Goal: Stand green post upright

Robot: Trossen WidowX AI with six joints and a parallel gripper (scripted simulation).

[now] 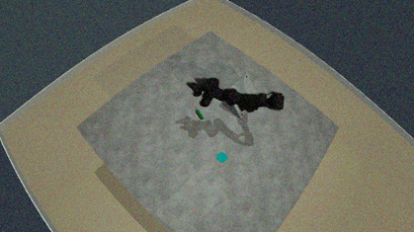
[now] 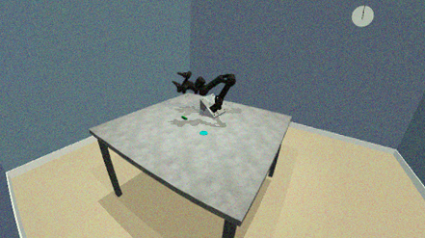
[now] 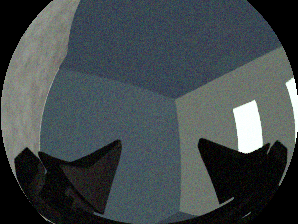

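My gripper tip is now 36 cm above the green post, 7 cm past it and 3 cm to the right of it. Also, from my gripper tip: cyan circle 37 cm below, 31 cm to the left, 6 cm ahead.
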